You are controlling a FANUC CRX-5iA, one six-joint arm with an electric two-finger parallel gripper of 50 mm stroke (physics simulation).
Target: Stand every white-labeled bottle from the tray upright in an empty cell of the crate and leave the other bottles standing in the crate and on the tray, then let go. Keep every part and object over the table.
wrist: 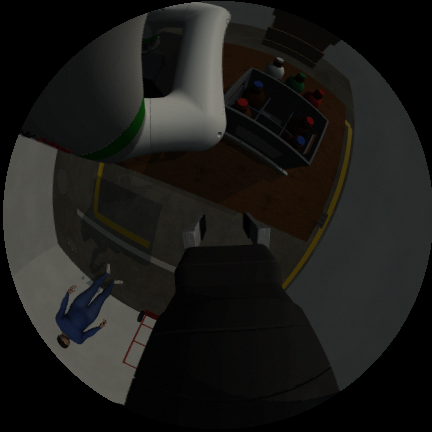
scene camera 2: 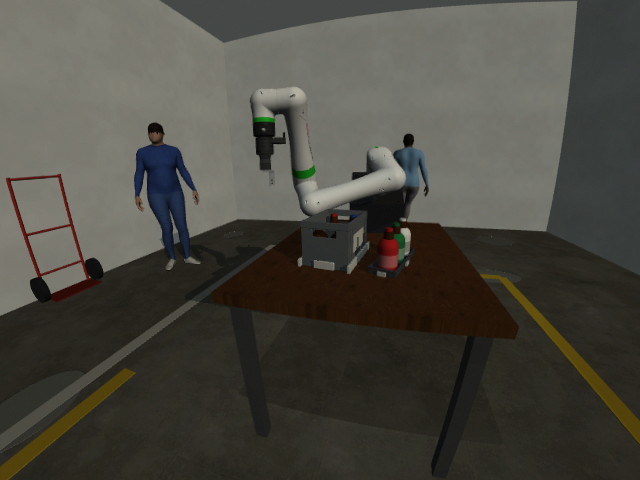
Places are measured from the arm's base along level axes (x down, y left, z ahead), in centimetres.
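Pixels of known places: gripper, fingertip midpoint: point(wrist: 223, 220) point(scene camera 2: 272, 184).
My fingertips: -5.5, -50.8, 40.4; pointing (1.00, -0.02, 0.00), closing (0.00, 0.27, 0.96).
For each thing: its top centre in the pictures, then the offset to it from my fingertips, as dx, dy, dz. "spot": a spot on its surface instead. Level surfaces: height alone.
- grey crate, top centre: point(wrist: 282, 107) point(scene camera 2: 336, 215) +12.3, +28.6, +9.0
- dark tray, surface spot: point(scene camera 2: 381, 270) spot: +27.7, +44.7, +28.2
- upright white bottle, top centre: point(scene camera 2: 402, 218) point(wrist: 279, 58) +13.8, +55.5, +7.7
- green bottle, top centre: point(scene camera 2: 396, 223) point(wrist: 302, 74) +13.8, +51.3, +16.2
- red bottle, top centre: point(scene camera 2: 389, 228) point(wrist: 321, 91) +13.8, +47.2, +23.8
- brown table, surface height: dx +29.8
My gripper point(scene camera 2: 271, 178) point(wrist: 223, 220) is open and empty, high up and left of the crate in the scene view; floor past the table edge shows between its fingers in the wrist view. The grey crate point(scene camera 2: 320, 250) point(wrist: 280, 152) holds brown bottles with red caps point(wrist: 242, 103) point(wrist: 309, 121) and blue caps point(wrist: 258, 85) point(wrist: 300, 141); its middle cells look empty. The dark tray point(scene camera 2: 381, 270) beside it bears an upright white bottle point(scene camera 2: 406, 240) point(wrist: 274, 71), a green bottle point(scene camera 2: 399, 245) point(wrist: 294, 84) and a red bottle point(scene camera 2: 388, 253) point(wrist: 313, 99). The crate hides the tray's base in the wrist view.
Crate and tray stand on the brown table point(scene camera 2: 439, 294) point(wrist: 210, 175). The white arm point(scene camera 2: 351, 191) point(wrist: 200, 65) reaches out beside the crate. A person in dark blue point(scene camera 2: 162, 170) point(wrist: 80, 312) stands left of the table, another person point(scene camera 2: 409, 162) behind it.
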